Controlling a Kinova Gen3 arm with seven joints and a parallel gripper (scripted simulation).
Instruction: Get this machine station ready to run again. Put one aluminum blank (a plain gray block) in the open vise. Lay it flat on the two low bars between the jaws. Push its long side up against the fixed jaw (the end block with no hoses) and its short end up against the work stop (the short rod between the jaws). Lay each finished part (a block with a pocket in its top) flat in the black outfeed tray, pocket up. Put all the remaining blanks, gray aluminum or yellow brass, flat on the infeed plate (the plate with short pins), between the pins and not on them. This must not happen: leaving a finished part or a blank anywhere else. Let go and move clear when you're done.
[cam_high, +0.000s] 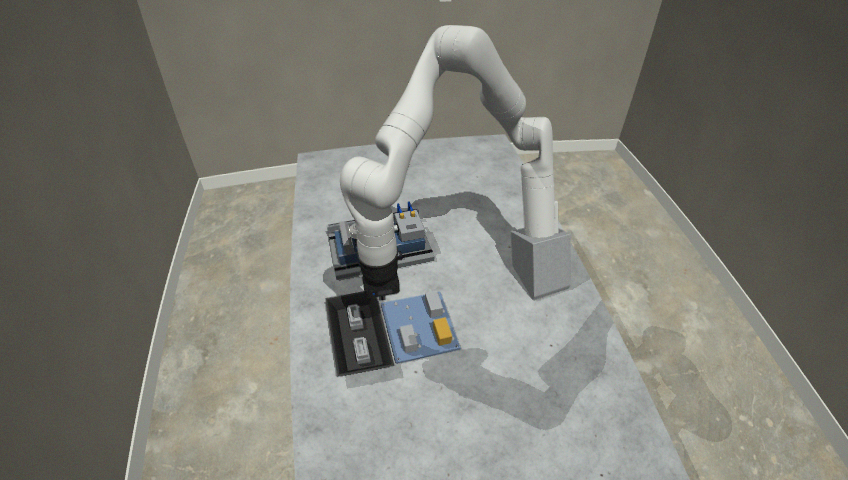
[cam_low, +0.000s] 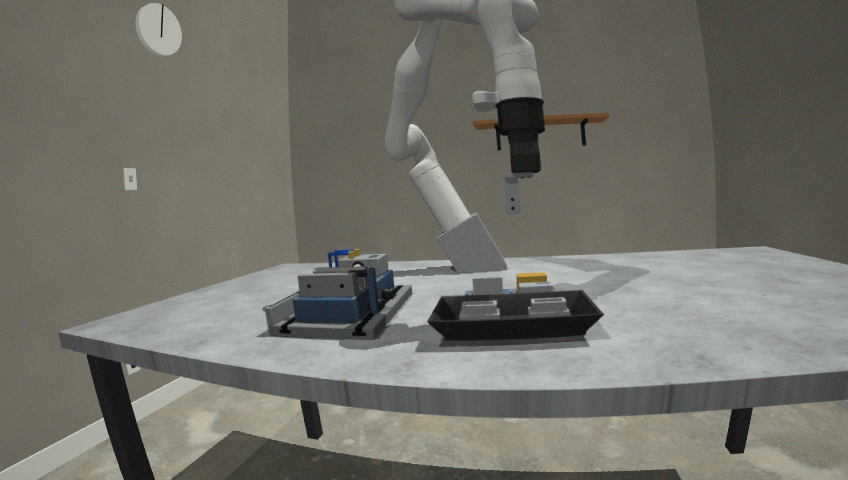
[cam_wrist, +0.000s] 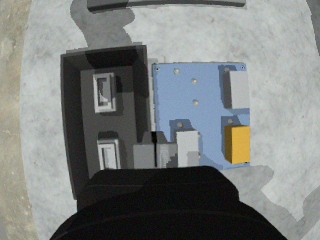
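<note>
My gripper is now 15 cm past the yellow brass blank, 3 cm to the right of it and 17 cm above it. Also, from my hand: vise (2 cm behind, 31 cm to the right, 15 cm below).
</note>
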